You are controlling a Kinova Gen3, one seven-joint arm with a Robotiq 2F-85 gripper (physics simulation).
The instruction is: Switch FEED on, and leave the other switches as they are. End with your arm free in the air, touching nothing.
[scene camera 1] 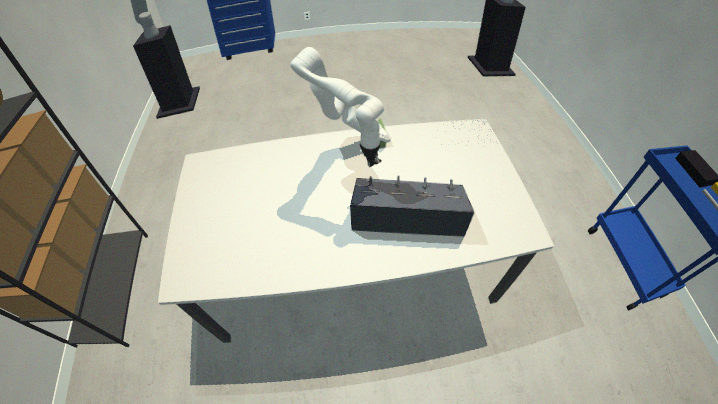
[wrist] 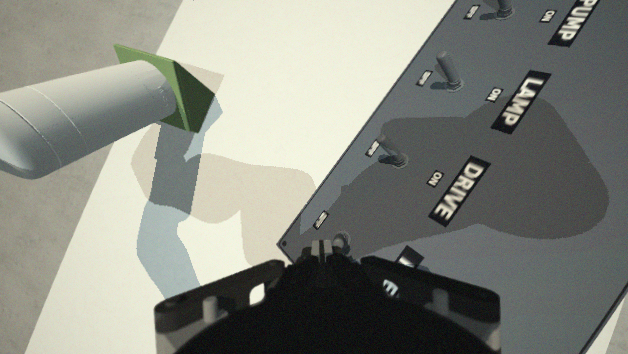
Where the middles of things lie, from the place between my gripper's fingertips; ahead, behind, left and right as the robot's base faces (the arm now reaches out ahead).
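Dark switch box (scene camera 1: 383, 206): my hand 120 mm above it, 130 mm short of it, 150 mm to the right of it.
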